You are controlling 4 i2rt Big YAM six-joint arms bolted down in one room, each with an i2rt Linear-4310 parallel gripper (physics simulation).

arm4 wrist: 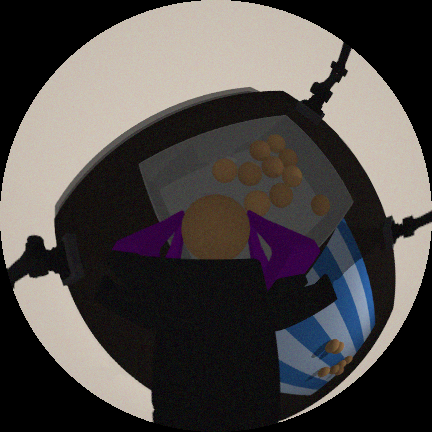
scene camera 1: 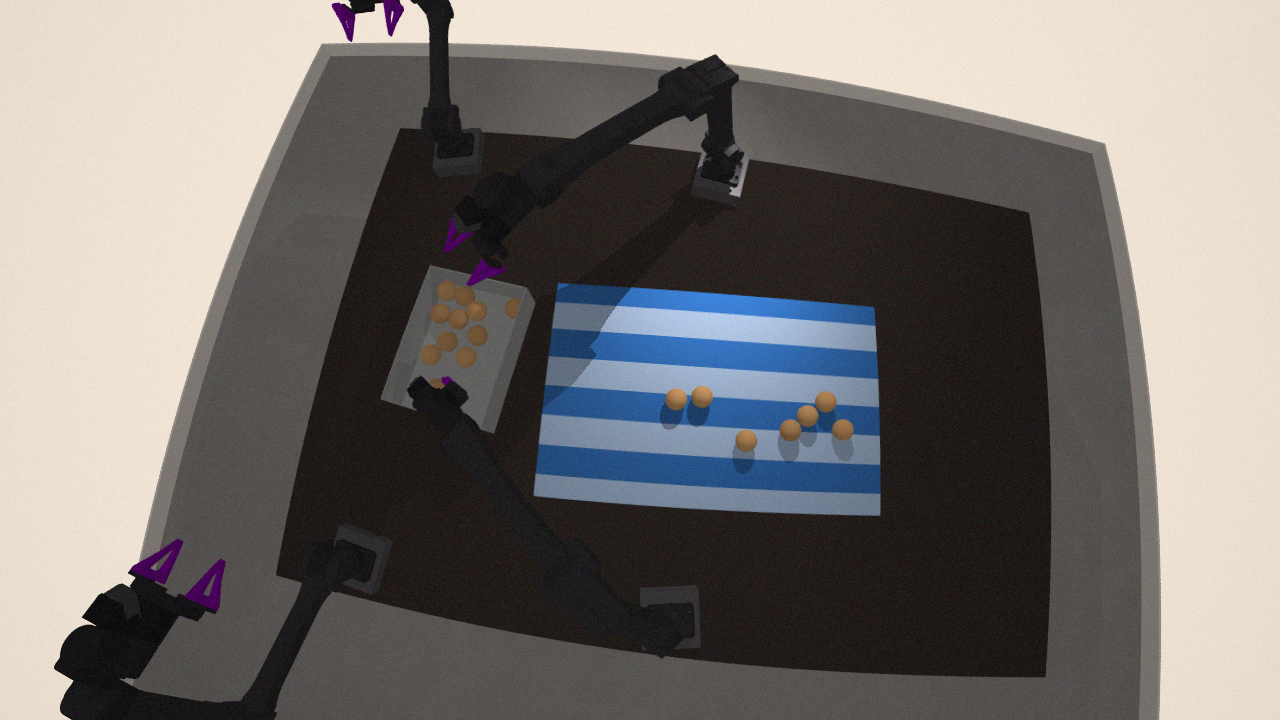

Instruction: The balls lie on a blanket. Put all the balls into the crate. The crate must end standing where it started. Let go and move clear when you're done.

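Observation:
Arm4's gripper (arm4 wrist: 215, 212) is shut on an orange ball (arm4 wrist: 216, 229), held above the grey crate (arm4 wrist: 200, 146) (scene camera 1: 512, 351). Several orange balls (arm4 wrist: 249, 174) (scene camera 1: 458, 319) lie in the crate. Several more balls (arm4 wrist: 334, 346) (scene camera 1: 701, 396) lie on the blue-and-white striped blanket (arm4 wrist: 300, 345) (scene camera 1: 626, 461). In scene camera 1, the bottom-centre arm's gripper (scene camera 1: 440, 385) is over the crate's lower end, with a ball partly showing at its fingers. The upper-middle arm's gripper (scene camera 1: 469, 257) is open by the crate's upper end. The top-left gripper (scene camera 1: 369, 19) and bottom-left gripper (scene camera 1: 191, 575) are open, away from the crate.
The upper-middle arm (scene camera 1: 608, 134) reaches across from its base, over the dark table top (scene camera 1: 957, 358). The bottom-centre arm (scene camera 1: 528, 523) crosses between the crate and its base at the lower table edge. The bottom-left arm (scene camera 1: 295, 626) extends outward beyond the table.

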